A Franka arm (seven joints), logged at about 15 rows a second.
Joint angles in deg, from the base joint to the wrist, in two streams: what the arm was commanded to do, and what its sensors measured. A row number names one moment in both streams.
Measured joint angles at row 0: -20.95 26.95 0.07 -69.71 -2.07 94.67 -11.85
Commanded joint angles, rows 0 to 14: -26.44 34.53 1.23 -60.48 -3.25 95.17 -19.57; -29.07 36.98 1.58 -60.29 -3.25 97.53 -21.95; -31.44 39.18 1.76 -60.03 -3.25 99.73 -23.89; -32.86 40.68 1.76 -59.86 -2.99 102.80 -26.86; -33.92 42.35 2.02 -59.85 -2.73 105.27 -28.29; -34.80 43.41 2.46 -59.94 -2.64 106.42 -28.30; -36.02 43.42 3.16 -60.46 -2.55 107.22 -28.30; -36.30 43.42 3.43 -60.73 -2.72 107.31 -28.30; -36.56 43.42 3.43 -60.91 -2.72 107.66 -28.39; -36.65 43.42 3.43 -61.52 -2.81 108.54 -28.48; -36.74 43.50 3.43 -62.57 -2.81 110.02 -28.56; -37.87 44.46 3.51 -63.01 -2.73 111.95 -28.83; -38.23 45.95 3.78 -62.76 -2.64 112.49 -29.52; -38.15 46.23 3.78 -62.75 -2.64 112.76 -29.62; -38.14 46.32 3.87 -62.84 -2.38 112.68 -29.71
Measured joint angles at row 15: -37.31 45.51 2.47 -63.40 -2.22 111.71 -28.88
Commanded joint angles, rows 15 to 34: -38.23 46.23 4.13 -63.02 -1.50 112.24 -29.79; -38.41 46.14 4.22 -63.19 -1.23 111.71 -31.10; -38.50 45.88 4.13 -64.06 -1.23 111.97 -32.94; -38.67 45.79 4.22 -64.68 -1.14 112.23 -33.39; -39.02 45.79 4.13 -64.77 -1.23 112.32 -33.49; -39.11 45.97 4.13 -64.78 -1.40 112.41 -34.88; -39.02 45.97 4.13 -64.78 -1.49 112.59 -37.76; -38.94 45.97 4.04 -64.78 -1.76 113.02 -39.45; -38.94 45.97 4.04 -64.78 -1.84 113.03 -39.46; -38.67 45.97 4.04 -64.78 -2.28 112.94 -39.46; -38.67 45.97 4.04 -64.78 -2.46 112.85 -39.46; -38.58 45.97 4.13 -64.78 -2.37 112.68 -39.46; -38.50 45.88 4.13 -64.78 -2.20 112.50 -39.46; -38.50 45.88 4.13 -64.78 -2.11 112.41 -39.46; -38.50 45.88 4.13 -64.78 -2.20 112.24 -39.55; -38.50 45.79 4.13 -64.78 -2.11 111.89 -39.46; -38.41 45.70 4.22 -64.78 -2.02 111.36 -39.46; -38.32 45.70 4.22 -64.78 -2.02 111.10 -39.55; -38.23 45.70 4.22 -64.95 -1.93 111.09 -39.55; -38.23 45.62 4.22 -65.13 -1.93 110.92 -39.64
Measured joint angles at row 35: -38.02 46.10 3.51 -64.03 -1.99 111.64 -38.74
